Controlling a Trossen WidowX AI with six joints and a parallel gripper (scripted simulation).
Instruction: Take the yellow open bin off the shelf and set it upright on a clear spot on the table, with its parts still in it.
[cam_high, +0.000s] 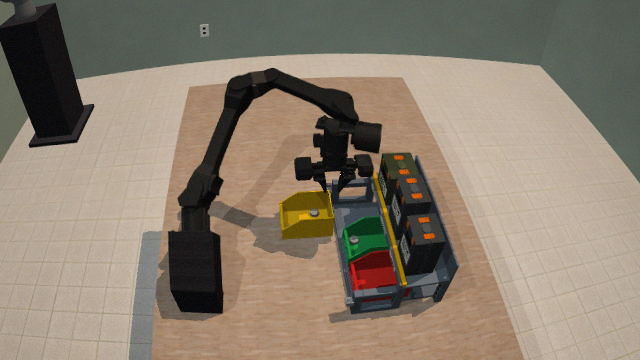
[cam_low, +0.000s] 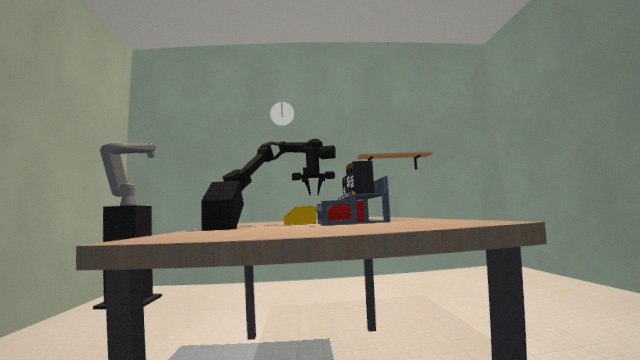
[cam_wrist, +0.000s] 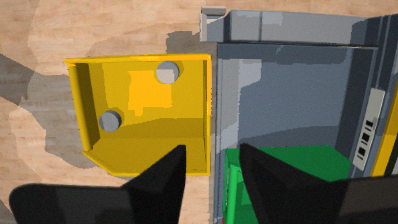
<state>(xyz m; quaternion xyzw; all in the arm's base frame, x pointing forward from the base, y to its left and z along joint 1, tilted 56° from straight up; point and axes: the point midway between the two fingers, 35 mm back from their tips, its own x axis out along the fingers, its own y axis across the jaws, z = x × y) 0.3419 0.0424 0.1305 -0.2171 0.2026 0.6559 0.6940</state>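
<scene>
The yellow bin lies 12 cm below my hand and 6 cm behind it. The rest, counted from my hand: red bin: 22 cm to the right, 11 cm below, 10 cm ahead; then yellow rail: 13 cm ahead, 11 cm to the right, 5 cm below; then green bin: 11 cm to the right, 11 cm below, 9 cm ahead.
</scene>
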